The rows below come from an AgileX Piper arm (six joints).
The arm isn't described. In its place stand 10 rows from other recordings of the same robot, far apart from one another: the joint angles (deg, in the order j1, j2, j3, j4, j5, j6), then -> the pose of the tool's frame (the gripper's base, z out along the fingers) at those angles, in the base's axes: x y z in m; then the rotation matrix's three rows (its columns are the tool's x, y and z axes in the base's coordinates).
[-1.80 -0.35 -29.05 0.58 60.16 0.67] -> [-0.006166 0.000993 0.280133], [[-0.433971 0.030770 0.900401], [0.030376 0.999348 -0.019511], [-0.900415 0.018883 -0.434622]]
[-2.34 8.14 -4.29 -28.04 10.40 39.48] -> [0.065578 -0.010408 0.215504], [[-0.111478 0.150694 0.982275], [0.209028 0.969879 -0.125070], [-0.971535 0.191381 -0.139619]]
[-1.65 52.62 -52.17 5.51 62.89 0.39] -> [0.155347 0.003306 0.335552], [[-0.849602 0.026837 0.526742], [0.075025 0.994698 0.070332], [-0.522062 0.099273 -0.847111]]
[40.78 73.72 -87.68 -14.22 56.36 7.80] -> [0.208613 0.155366 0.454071], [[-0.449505 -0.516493 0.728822], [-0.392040 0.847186 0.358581], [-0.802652 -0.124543 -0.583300]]
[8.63 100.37 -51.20 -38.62 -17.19 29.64] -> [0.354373 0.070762 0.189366], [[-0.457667 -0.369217 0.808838], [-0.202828 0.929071 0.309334], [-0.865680 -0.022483 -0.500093]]
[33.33 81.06 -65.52 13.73 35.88 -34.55] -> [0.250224 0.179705 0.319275], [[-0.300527 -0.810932 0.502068], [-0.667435 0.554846 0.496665], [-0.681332 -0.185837 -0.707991]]
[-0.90 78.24 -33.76 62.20 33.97 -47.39] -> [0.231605 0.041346 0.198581], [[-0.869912 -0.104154 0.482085], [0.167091 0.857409 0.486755], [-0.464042 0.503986 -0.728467]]
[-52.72 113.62 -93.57 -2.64 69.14 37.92] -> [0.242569 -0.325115 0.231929], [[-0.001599 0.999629 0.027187], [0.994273 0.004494 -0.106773], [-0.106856 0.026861 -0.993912]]
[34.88 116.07 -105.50 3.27 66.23 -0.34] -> [0.357356 0.254900 0.270911], [[-0.789048 -0.571076 0.226442], [-0.529234 0.819058 0.221485], [-0.311954 0.054921 -0.948509]]
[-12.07 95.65 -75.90 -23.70 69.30 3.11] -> [0.311217 -0.101538 0.274063], [[-0.988494 0.145216 0.042331], [0.117098 0.911814 -0.393552], [-0.095748 -0.384067 -0.918327]]
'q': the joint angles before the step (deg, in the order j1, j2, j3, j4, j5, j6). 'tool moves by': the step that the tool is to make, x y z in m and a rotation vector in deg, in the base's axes. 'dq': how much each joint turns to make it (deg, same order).
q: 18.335 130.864 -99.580 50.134 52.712 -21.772
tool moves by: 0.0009 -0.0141 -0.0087 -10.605 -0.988 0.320
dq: -0.117 -0.181 0.009 -13.236 -1.030 6.072
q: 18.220 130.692 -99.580 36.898 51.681 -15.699
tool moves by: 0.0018 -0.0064 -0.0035 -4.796 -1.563 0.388
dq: 0.006 0.000 0.002 -5.958 -1.037 2.008
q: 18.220 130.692 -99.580 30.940 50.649 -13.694
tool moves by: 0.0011 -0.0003 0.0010 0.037 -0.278 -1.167
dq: -0.004 -0.108 -0.015 -0.232 -0.678 1.090
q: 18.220 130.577 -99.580 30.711 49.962 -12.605
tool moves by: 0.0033 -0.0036 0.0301 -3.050 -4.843 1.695
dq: 0.111 -2.691 -2.358 -5.445 1.096 1.203
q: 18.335 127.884 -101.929 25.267 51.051 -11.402
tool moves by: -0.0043 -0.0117 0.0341 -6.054 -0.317 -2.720
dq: 0.005 -3.498 -2.450 -9.683 5.546 8.368
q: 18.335 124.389 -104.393 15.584 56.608 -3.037
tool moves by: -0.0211 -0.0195 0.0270 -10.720 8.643 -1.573
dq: 0.006 -3.155 -2.105 -9.970 15.974 6.824
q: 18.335 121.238 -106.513 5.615 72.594 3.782
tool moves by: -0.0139 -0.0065 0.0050 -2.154 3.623 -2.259
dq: -0.002 -2.281 2.553 -1.260 3.624 2.807
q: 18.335 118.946 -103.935 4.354 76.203 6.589
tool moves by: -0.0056 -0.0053 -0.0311 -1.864 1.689 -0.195
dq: -0.178 0.238 6.693 -1.203 -4.753 -0.005
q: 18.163 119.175 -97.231 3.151 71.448 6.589
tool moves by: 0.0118 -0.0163 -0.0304 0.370 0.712 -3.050
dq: -2.692 3.203 1.614 0.688 -4.244 -0.114
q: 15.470 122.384 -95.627 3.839 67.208 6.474
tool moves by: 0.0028 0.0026 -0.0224 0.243 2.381 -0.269
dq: 0.051 2.979 0.053 0.973 -0.796 -0.120
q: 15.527 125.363 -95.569 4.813 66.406 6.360
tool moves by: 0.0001 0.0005 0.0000 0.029 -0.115 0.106
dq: 0.061 0.011 -0.021 0.000 -0.105 -0.053
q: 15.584 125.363 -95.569 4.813 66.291 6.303
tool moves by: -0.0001 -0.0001 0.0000 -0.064 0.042 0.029
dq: 0.001 -0.006 0.010 -0.058 0.054 0.001
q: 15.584 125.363 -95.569 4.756 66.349 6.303
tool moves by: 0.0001 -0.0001 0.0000 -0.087 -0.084 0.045
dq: 0.006 -0.004 0.005 -0.115 -0.058 0.005
